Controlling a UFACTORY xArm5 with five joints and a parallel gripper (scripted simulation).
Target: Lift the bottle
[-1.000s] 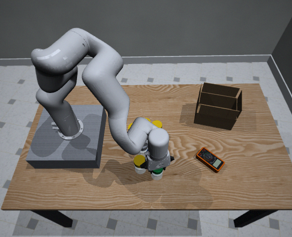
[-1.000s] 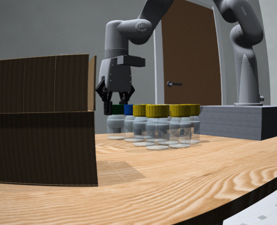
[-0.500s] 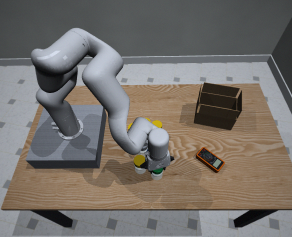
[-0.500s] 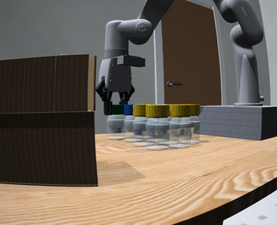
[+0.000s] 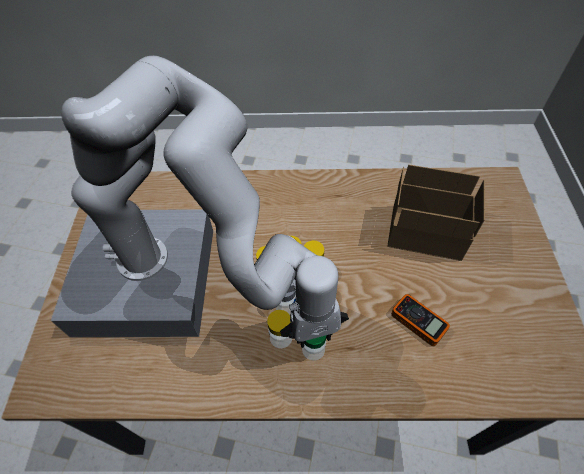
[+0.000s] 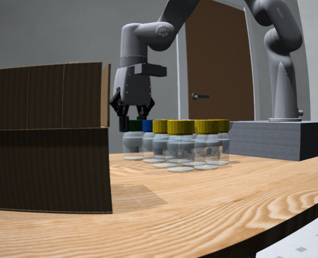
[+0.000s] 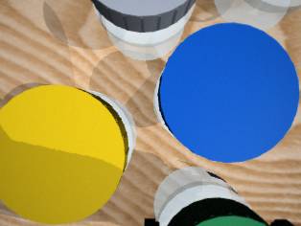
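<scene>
Now: the blue-capped bottle 2 cm behind my hand, 7 cm to the left of it and 4 cm below it. Round my hand: green-capped bottle: 4 cm below; then orange multimeter: 26 cm ahead, 8 cm to the left, 8 cm below.
</scene>
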